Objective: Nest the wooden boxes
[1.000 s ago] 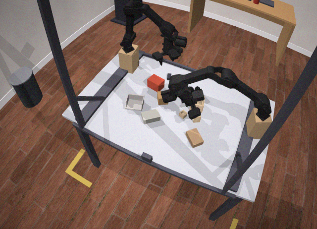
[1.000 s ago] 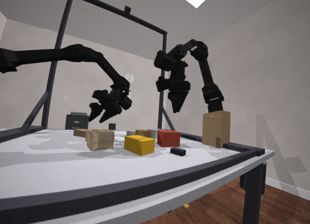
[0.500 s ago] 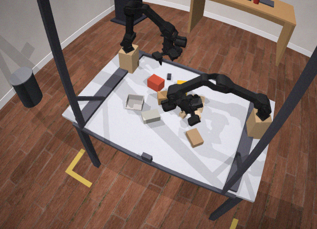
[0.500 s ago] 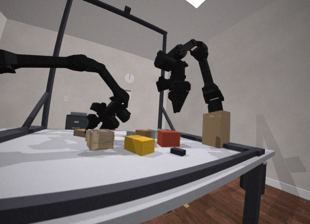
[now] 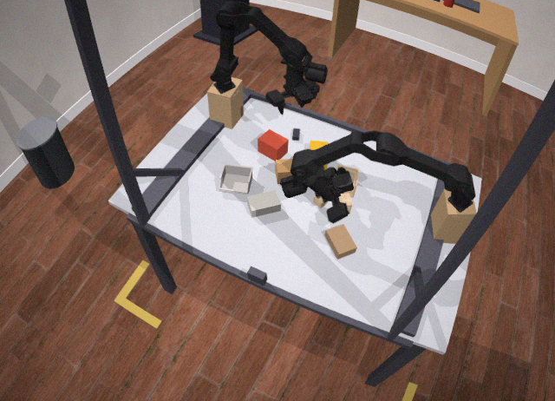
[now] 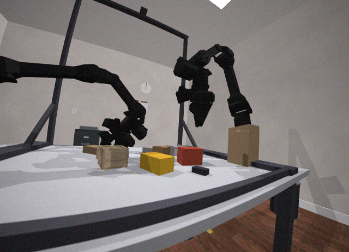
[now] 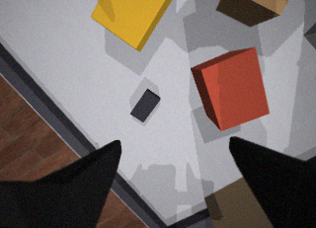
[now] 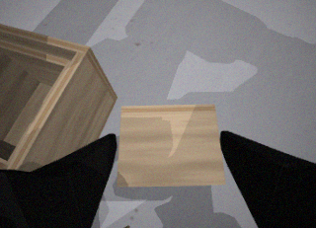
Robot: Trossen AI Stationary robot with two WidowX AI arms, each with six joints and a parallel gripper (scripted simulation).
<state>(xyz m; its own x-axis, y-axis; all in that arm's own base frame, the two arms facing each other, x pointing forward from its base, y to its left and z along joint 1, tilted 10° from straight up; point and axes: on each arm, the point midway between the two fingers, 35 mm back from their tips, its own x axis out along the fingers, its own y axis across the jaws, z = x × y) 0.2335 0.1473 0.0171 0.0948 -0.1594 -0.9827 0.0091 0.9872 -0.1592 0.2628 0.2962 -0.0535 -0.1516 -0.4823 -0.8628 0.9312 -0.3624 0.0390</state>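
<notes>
Now: right hand 12 cm past the flat tan block, 7 cm to the left of it and 3 cm above it. From my right hand the other things lie so: red block 9 cm ahead, 32 cm to the left, 1 cm below; tan cube 1 cm ahead, 22 cm to the left, 2 cm below; grey block 14 cm behind, 20 cm to the left, 3 cm below.
</notes>
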